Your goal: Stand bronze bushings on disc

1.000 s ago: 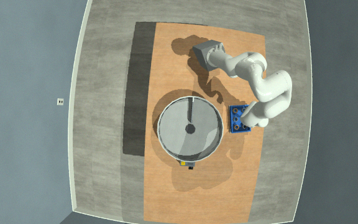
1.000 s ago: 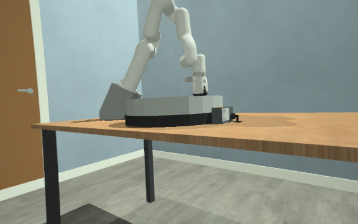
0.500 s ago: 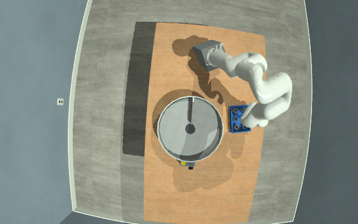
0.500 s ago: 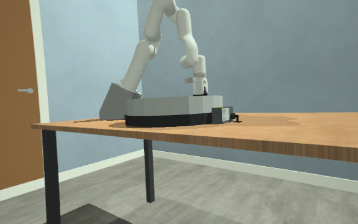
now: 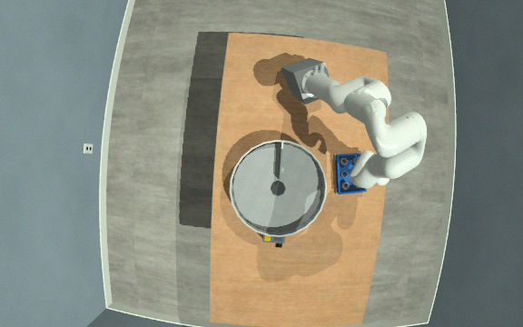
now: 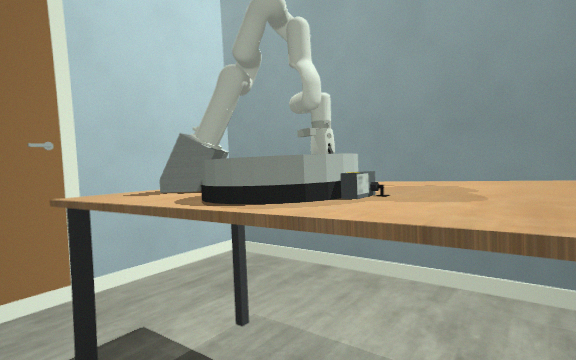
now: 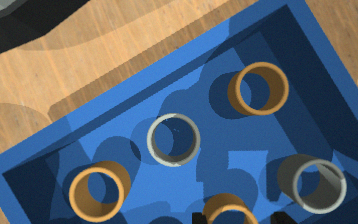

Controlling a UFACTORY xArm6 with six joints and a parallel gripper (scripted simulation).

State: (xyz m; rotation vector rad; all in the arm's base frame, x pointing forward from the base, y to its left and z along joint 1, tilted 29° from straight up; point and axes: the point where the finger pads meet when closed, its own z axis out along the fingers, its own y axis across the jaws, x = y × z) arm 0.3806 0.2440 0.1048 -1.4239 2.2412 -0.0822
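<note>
My hand is 30 mm to the left of the blue crate and 40 mm above it. Also, from my hand: grey turntable disc (100 mm ahead, 380 mm to the right, 10 mm below).
</note>
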